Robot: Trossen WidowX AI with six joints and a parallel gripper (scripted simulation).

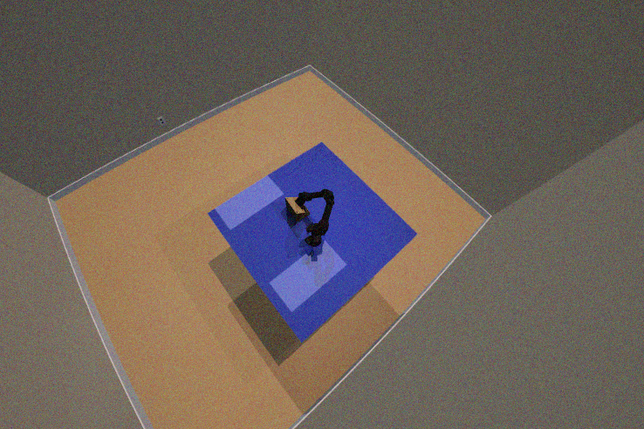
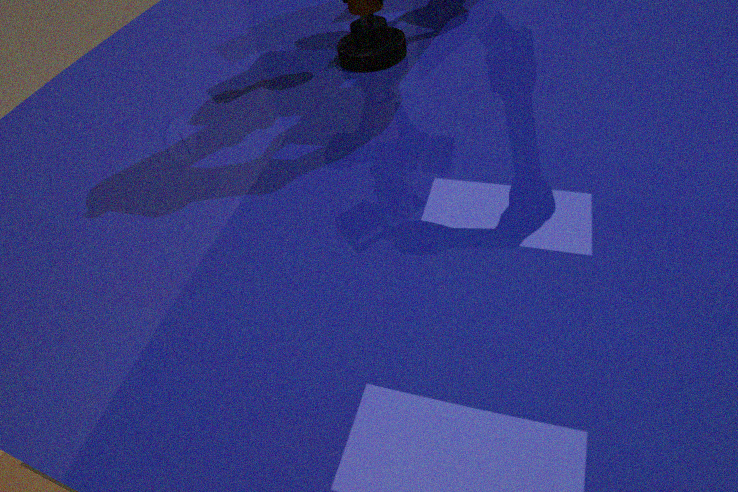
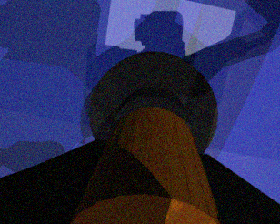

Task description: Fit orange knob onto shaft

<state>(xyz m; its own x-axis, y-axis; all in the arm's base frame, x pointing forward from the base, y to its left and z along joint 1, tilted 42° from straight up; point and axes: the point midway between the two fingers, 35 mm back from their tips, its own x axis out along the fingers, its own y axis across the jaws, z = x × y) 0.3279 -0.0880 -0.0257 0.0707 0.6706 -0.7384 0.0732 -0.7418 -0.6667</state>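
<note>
Right now the orange knob is 3 cm above my gripper tip. Also, from my gripper tip: round pedestal: 4 cm below.
</note>
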